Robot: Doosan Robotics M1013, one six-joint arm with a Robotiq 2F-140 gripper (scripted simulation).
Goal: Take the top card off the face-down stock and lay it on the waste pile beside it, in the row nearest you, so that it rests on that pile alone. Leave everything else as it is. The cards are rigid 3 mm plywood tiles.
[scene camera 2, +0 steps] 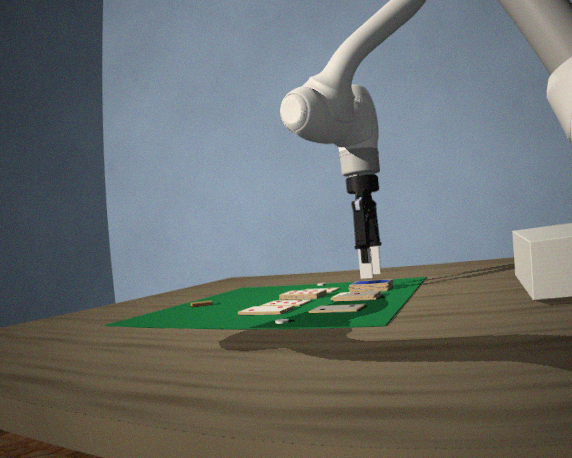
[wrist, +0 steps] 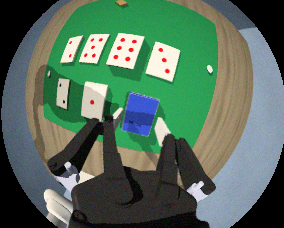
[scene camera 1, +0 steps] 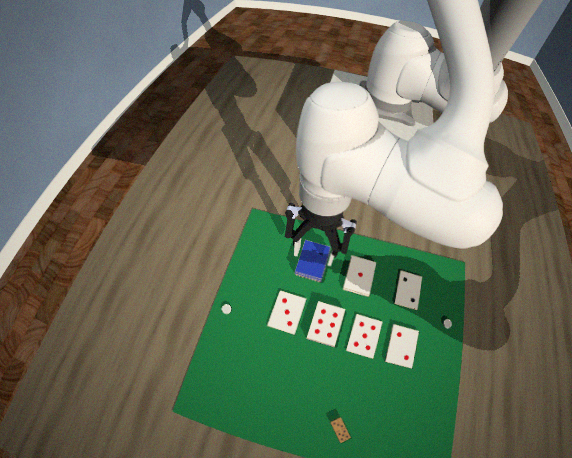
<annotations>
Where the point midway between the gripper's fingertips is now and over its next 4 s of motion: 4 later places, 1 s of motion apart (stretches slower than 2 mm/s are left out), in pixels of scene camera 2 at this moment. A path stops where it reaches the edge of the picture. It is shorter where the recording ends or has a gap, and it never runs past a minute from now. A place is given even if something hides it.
My gripper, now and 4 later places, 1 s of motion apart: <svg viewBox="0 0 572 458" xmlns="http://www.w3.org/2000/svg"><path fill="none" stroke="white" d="M371 276L371 276L371 280L370 279L367 267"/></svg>
</annotations>
